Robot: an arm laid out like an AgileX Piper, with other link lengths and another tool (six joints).
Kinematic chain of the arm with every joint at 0, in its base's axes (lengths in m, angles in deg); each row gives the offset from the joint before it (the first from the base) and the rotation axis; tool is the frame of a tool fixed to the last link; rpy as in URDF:
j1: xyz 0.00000 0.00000 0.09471 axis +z
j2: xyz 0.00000 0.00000 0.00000 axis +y
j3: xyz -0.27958 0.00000 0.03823 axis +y
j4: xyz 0.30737 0.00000 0.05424 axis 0.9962 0 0.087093
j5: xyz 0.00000 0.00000 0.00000 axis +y
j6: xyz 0.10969 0.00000 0.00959 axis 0.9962 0 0.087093
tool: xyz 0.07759 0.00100 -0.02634 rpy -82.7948 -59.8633 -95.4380
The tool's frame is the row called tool.
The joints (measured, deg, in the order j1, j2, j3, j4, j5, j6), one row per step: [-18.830 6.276 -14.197 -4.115 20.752 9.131]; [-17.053 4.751 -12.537 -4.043 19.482 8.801]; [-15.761 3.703 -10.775 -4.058 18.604 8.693]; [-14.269 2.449 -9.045 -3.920 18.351 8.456]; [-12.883 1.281 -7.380 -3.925 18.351 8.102]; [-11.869 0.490 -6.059 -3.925 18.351 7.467]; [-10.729 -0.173 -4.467 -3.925 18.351 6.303]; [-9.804 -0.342 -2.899 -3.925 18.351 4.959]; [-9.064 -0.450 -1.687 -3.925 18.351 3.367]
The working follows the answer.
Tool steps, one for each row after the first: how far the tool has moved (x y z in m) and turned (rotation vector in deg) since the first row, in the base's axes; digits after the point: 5 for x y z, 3 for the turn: [0.00162 0.00626 -0.00448 -0.610 -0.984 1.922]; [0.00317 0.01064 -0.01274 -0.775 -1.103 3.285]; [0.00397 0.01601 -0.02201 -0.794 -0.864 4.852]; [0.00440 0.02069 -0.03186 -0.987 -0.291 6.285]; [0.00477 0.02387 -0.04018 -1.445 0.393 7.389]; [0.00533 0.02714 -0.05125 -2.317 1.597 8.706]; [0.00597 0.02953 -0.06384 -3.257 3.292 9.869]; [0.00623 0.03118 -0.07366 -4.522 4.757 10.903]
Tool pose at each row, in the base's axes (x y z in m, rotation vector in deg; rounded; the steps above come from the unrounded poses): [0.19120 -0.06591 0.20181 -115.237 59.464 -109.518]; [0.19282 -0.05966 0.19732 -114.670 56.469 -109.892]; [0.19437 -0.05527 0.18907 -114.781 54.695 -109.438]; [0.19517 -0.04991 0.17980 -115.233 52.881 -108.458]; [0.19561 -0.04523 0.16995 -116.123 51.171 -107.421]; [0.19597 -0.04204 0.16163 -117.226 49.667 -106.687]; [0.19654 -0.03877 0.15056 -119.126 47.692 -105.753]; [0.19718 -0.03639 0.13796 -121.577 45.925 -104.523]; [0.19743 -0.03473 0.12815 -123.903 43.975 -103.784]

